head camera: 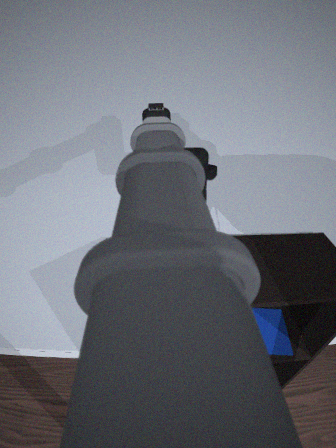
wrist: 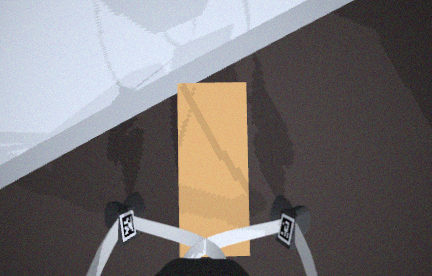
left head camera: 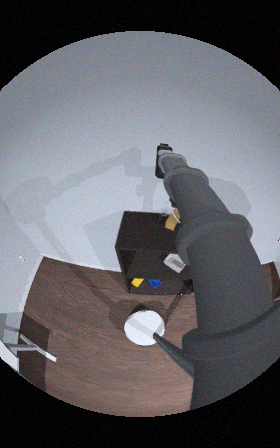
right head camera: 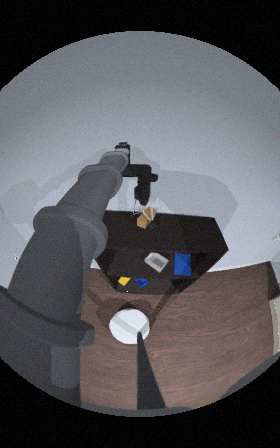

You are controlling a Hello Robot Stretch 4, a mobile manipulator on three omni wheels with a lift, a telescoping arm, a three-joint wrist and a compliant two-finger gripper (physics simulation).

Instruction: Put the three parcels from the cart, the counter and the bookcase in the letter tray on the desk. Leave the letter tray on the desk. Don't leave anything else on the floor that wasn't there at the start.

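Places are measured from the robot's base along level axes (x back, y right, z up), in centimetres.
Pixels of known places: gripper, fingertip midpoint: (wrist: 208, 210) (left head camera: 169, 224) (right head camera: 141, 222); robot's base, link origin: (left head camera: 143, 326) (right head camera: 130, 325).
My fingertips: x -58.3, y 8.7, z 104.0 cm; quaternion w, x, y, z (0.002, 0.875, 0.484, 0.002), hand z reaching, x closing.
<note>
For each thing: its middle in the pictures, then the offset to it from my fingertips.
- orange-tan box-shaped parcel, body centre: (wrist: 213, 166) (right head camera: 146, 216) (left head camera: 173, 218) dx -3.3, dy +2.5, dz +1.8 cm
- grey-white open box, body centre: (right head camera: 155, 260) (left head camera: 174, 261) dx +3.8, dy +12.3, dz -38.6 cm
- blue block, body centre: (head camera: 269, 330) (right head camera: 182, 263) dx +5.3, dy +36.0, dz -42.0 cm
- yellow item, body centre: (left head camera: 137, 280) (right head camera: 124, 278) dx +1.7, dy -18.1, dz -94.5 cm
- smaller blue item, body centre: (right head camera: 139, 279) (left head camera: 153, 280) dx +1.6, dy +1.1, dz -93.0 cm
An orange-tan box-shaped parcel (left head camera: 172, 220) (right head camera: 143, 222) (wrist: 213, 150) lies on the dark top of the bookcase (head camera: 295, 265) (left head camera: 140, 230) (right head camera: 190, 230) (wrist: 340, 125), near its wall-side edge. My gripper (right head camera: 144, 219) (wrist: 208, 210) is open above the parcel. In the wrist view the parcel's long sides run up the picture between the two fingertips, with a gap on each side, and the fingers' crossing links cover part of its near end. The arm hides the gripper in the head view. The letter tray, desk, cart and counter cannot be made out.
Inside the bookcase are a grey-white open box (left head camera: 175, 262) (right head camera: 156, 261), a blue block (head camera: 272, 332) (right head camera: 182, 264), a yellow item (left head camera: 137, 282) (right head camera: 124, 281) and a smaller blue item (left head camera: 154, 283) (right head camera: 141, 282). A white disc (left head camera: 144, 327) (right head camera: 129, 326) shows before it. A wall stands behind.
</note>
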